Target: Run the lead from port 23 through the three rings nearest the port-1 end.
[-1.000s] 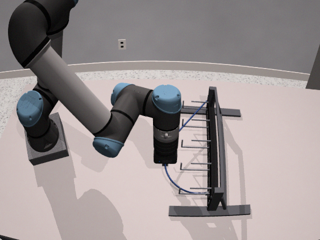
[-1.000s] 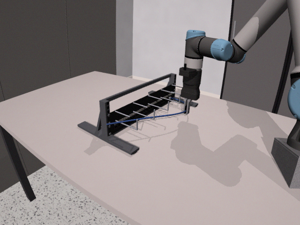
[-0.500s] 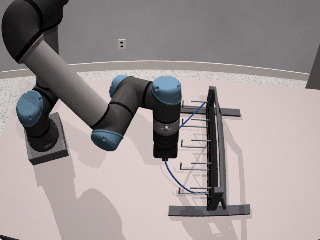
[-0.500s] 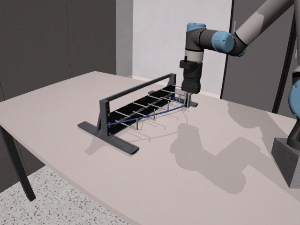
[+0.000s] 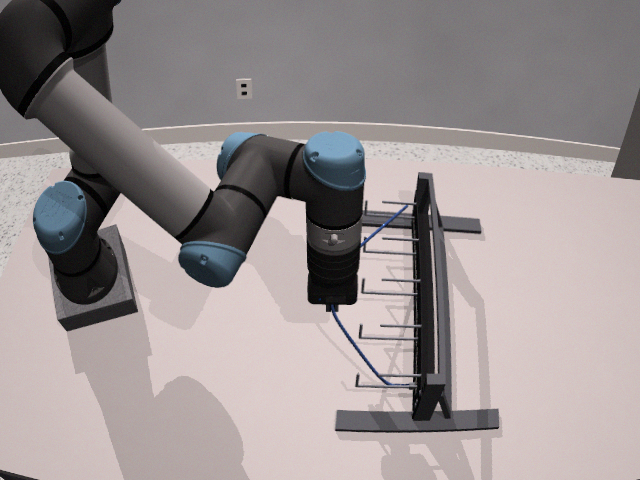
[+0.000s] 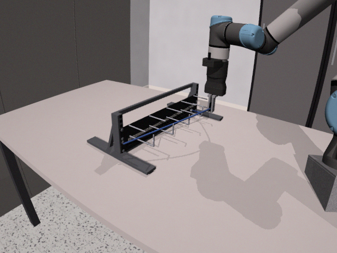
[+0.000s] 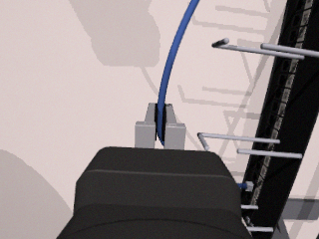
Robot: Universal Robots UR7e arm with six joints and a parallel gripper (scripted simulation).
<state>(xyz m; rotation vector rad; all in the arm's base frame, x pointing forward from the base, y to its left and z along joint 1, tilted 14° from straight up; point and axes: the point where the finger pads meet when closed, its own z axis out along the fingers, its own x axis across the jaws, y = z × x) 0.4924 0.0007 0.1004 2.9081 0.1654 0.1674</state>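
Right now the rack is 16 cm ahead of my hand, 8 cm to the left of it and 5 cm below it.
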